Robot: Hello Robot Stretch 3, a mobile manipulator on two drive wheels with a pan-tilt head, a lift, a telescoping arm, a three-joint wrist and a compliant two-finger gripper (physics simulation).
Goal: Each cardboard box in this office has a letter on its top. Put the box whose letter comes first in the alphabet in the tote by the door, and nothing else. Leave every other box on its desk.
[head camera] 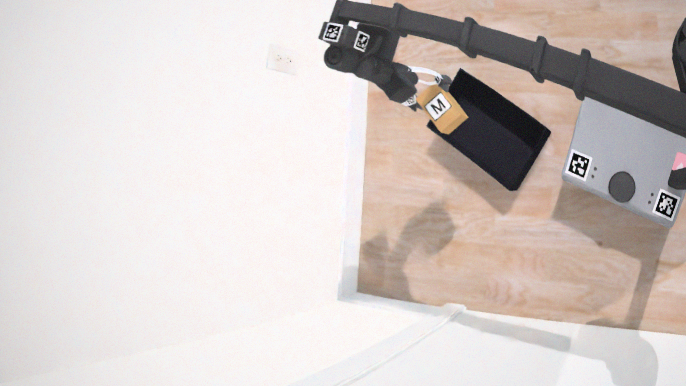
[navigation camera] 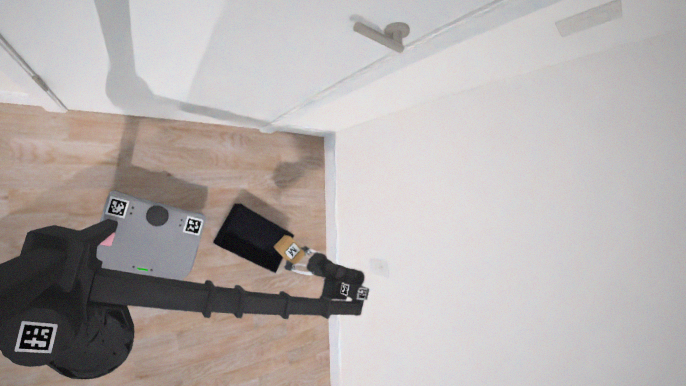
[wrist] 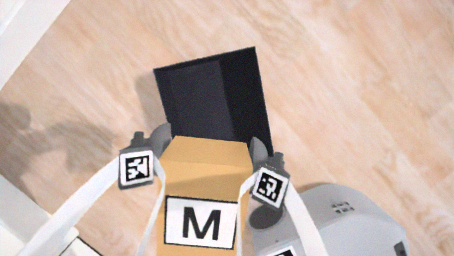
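Pixels of known places: gripper, fingertip midpoint: (head camera: 434, 95) (navigation camera: 294, 256) (wrist: 209, 147); robot's base at its link origin: (head camera: 620, 185) (navigation camera: 156, 214).
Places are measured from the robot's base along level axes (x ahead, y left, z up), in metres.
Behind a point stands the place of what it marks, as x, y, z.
Note:
The cardboard box marked M (head camera: 452, 121) @[0.019, -0.398, 0.401] (navigation camera: 286, 248) @[0.005, -0.412, 0.403] (wrist: 205, 182) @[-0.018, -0.465, 0.405] is held between the two fingertips, with its letter label showing. My gripper (head camera: 431, 92) @[-0.022, -0.473, 0.363] (navigation camera: 299, 259) @[-0.022, -0.473, 0.363] (wrist: 209, 147) @[-0.022, -0.473, 0.363] is shut on this box. The black tote (head camera: 505, 155) @[0.054, -0.371, 0.003] (navigation camera: 250, 235) @[0.007, -0.416, 0.003] (wrist: 197, 100) @[0.025, -0.499, 0.003] stands on the floor. In the head and navigation views the box overlaps the tote's end nearest the side wall. In the wrist view the box and fingertips cover the tote's near end. How high the box is above the tote is hard to tell. Other lettered boxes do not show.
My grey base (head camera: 625, 135) @[-0.117, -0.032, 0.160] (navigation camera: 150, 245) @[-0.103, -0.005, 0.160] (wrist: 345, 225) @[-0.146, -0.154, 0.160] stands beside the tote. My extended arm (head camera: 505, 42) @[-0.109, -0.226, 0.717] (navigation camera: 260, 302) @[-0.098, -0.218, 0.717] reaches past the tote to the white side wall (head camera: 175, 175) @[0.287, -0.804, 0.714] (navigation camera: 500, 225) @[0.213, -0.827, 0.936]. The door with its handle (navigation camera: 377, 37) @[0.430, -0.206, 0.930] is across the wall corner.

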